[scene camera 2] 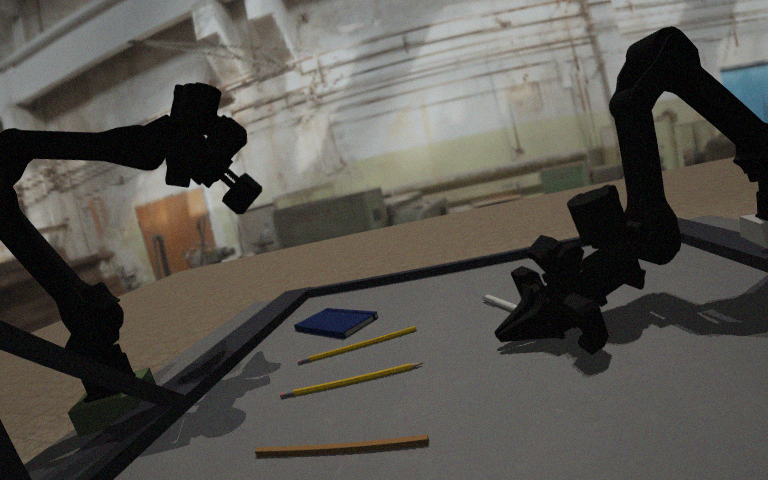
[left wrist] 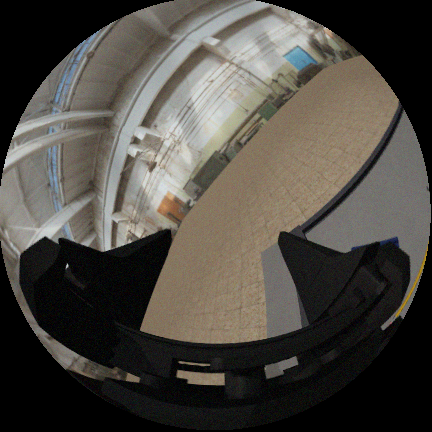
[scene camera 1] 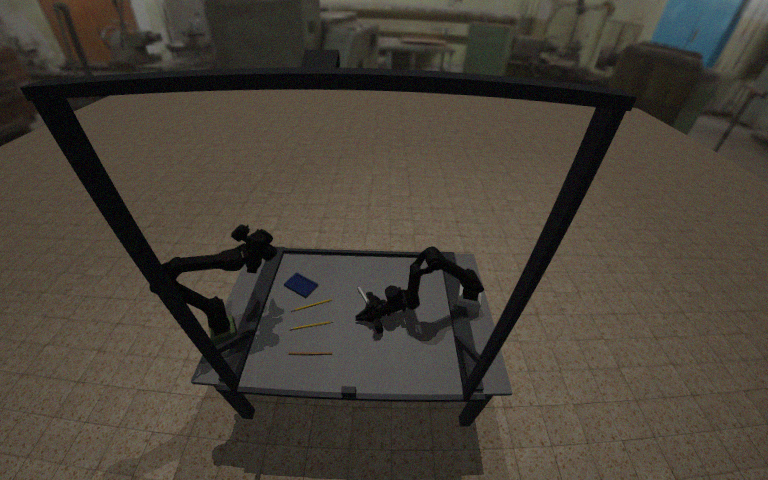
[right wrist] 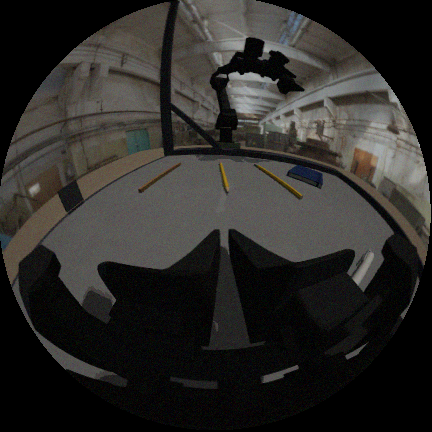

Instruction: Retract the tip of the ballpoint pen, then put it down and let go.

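Where they show: left gripper, fingertip midpoint: [scene camera 2: 226, 174] [left wrist: 226, 236] [right wrist: 299, 83]; right gripper, fingertip midpoint: [scene camera 2: 497, 337] [scene camera 1: 355, 318] [right wrist: 223, 234]; left arm's base at its link origin: [scene camera 1: 221, 327] [right wrist: 225, 141]; right arm's base at its link origin: [scene camera 1: 470, 294].
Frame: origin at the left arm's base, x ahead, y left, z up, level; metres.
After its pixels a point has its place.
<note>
The pale ballpoint pen [scene camera 1: 362, 293] {x 0.615, y -0.092, z -0.029 m} [scene camera 2: 499, 303] {x 0.611, y -0.095, z -0.032 m} [right wrist: 363, 268] {x 0.615, y -0.095, z -0.029 m} lies by the right gripper, one end showing past its outer side and the rest hidden behind it. My right gripper [scene camera 1: 357, 318] {x 0.525, y -0.205, z -0.023 m} [scene camera 2: 498, 334] {x 0.525, y -0.205, z -0.023 m} [right wrist: 223, 234] {x 0.525, y -0.205, z -0.023 m} is low over the table with its fingers drawn nearly together. The visible part of the pen is outside the fingers; a small pale spot shows low in the gap in the right wrist view, too small to identify. Whether the pen's tip is out cannot be seen. My left gripper [scene camera 1: 265, 250] [left wrist: 226, 236] {x 0.259, y 0.178, z 0.282 m} is open and empty, raised near the table's far left corner.
A blue notebook [scene camera 1: 300, 284] {x 0.378, y 0.094, z -0.028 m} [scene camera 2: 334, 323] {x 0.375, y 0.071, z -0.028 m} [right wrist: 306, 176] {x 0.413, y 0.046, z -0.028 m}, two yellow pencils [scene camera 1: 310, 305] {x 0.378, y -0.041, z -0.033 m} [scene camera 2: 353, 380] {x 0.347, y -0.144, z -0.035 m} [right wrist: 224, 177] {x 0.384, y -0.150, z -0.033 m} and an orange-brown stick [scene camera 1: 310, 353] {x 0.295, y -0.262, z -0.035 m} [scene camera 2: 342, 446] {x 0.301, y -0.266, z -0.033 m} [right wrist: 160, 177] {x 0.316, y -0.267, z -0.039 m} lie left of the right gripper in the scene views. A dark frame [scene camera 1: 566, 209] {x 0.714, y -0.704, z 0.805 m} surrounds the table.
</note>
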